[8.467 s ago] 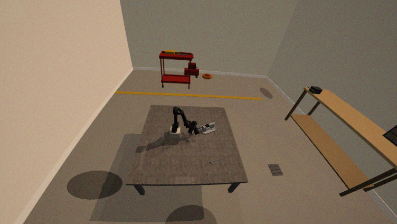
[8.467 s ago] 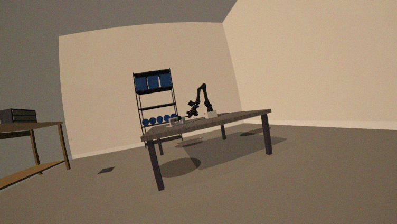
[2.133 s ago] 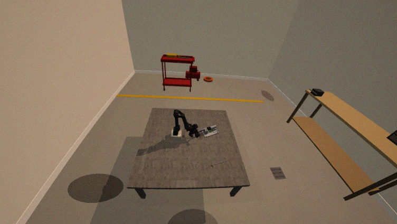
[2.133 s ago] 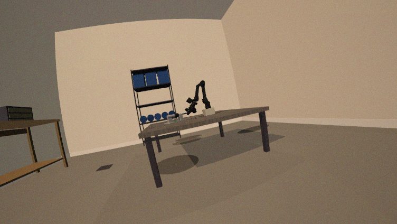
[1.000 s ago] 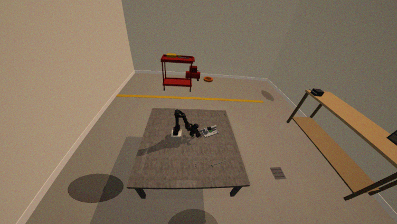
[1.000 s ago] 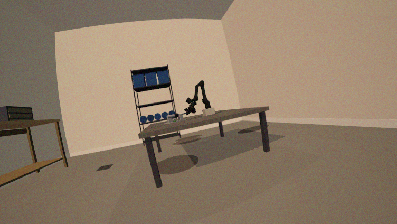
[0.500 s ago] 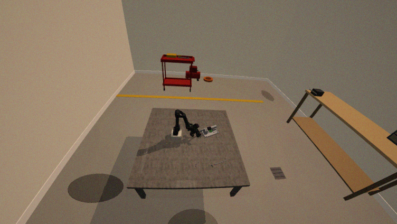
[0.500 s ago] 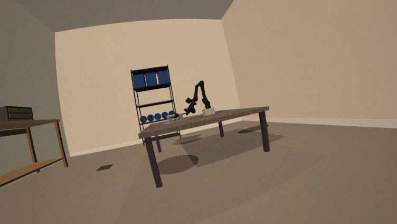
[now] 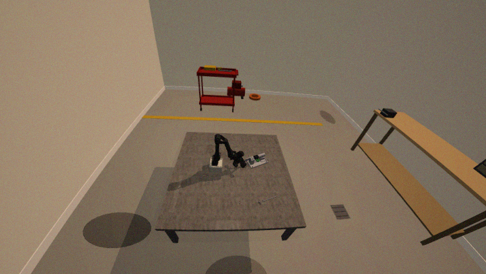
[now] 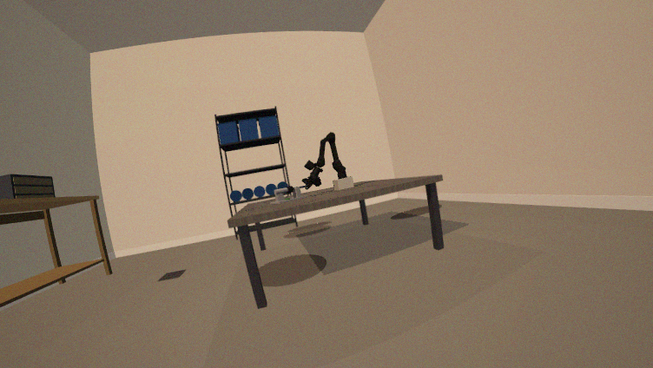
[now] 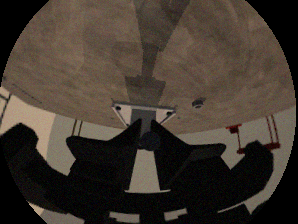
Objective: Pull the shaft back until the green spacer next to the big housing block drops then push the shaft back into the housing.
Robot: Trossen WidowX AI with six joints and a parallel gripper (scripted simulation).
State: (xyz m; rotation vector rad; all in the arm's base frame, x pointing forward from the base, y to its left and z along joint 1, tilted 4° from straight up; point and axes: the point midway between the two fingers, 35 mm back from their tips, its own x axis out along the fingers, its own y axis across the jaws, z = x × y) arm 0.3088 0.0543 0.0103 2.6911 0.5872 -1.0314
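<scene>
My gripper tip is now 6 cm short of the shaft, 3 cm to the right of it and 2 cm below it. Round my gripper tip: small grey object (11 cm to the left, 5 cm below, 3 cm behind); green spacer (17 cm ahead, 8 cm to the left, 4 cm below).
</scene>
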